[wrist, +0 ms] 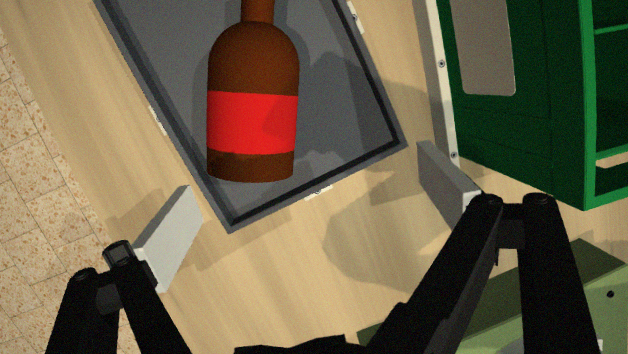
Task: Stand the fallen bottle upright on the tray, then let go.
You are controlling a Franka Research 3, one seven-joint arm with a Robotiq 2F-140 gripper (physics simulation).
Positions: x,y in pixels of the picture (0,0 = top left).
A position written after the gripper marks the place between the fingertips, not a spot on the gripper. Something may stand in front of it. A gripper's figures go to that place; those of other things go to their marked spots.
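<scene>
Gripper (304,183), 0.20 m from the lens. Brown bottle (253,67), 0.24 m from the lens.
</scene>
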